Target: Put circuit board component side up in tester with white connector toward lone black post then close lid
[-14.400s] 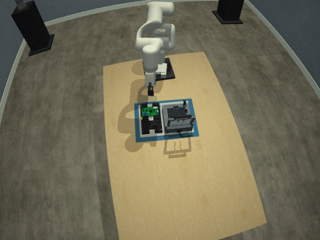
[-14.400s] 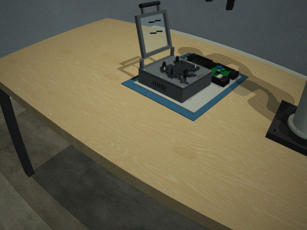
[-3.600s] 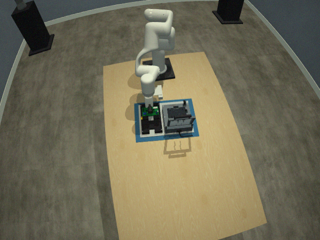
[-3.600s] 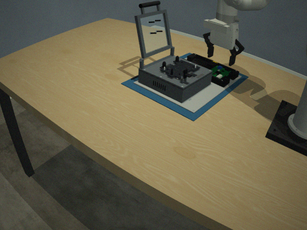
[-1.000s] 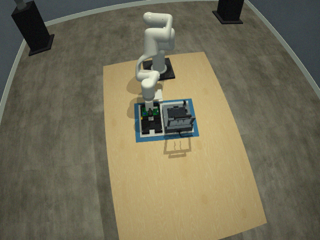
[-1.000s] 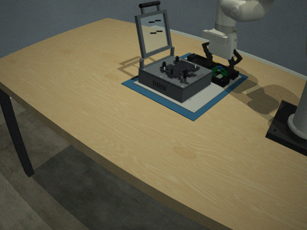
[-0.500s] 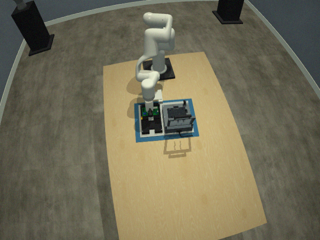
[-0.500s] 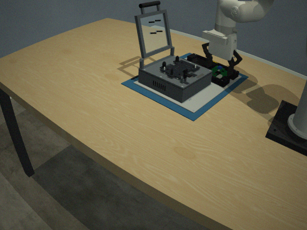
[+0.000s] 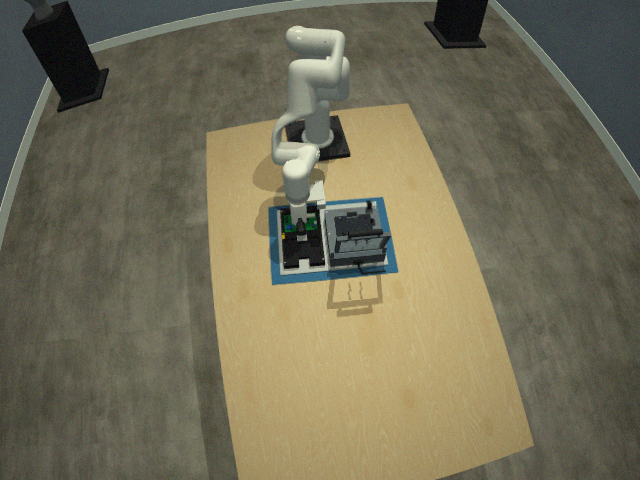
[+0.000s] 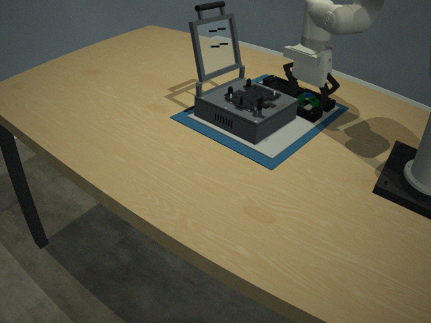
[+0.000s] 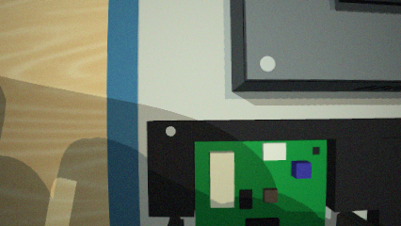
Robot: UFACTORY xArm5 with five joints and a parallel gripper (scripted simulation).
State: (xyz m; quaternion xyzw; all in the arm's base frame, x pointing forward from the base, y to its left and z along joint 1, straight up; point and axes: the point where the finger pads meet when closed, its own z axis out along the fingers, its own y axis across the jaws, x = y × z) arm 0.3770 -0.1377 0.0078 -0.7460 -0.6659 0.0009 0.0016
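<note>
My hand is 1 cm above the green circuit board. Round my hand: black nest (17 cm to the left, 9 cm ahead, 4 cm above); clear lid (20 cm ahead, 15 cm to the left, 15 cm above).
</note>
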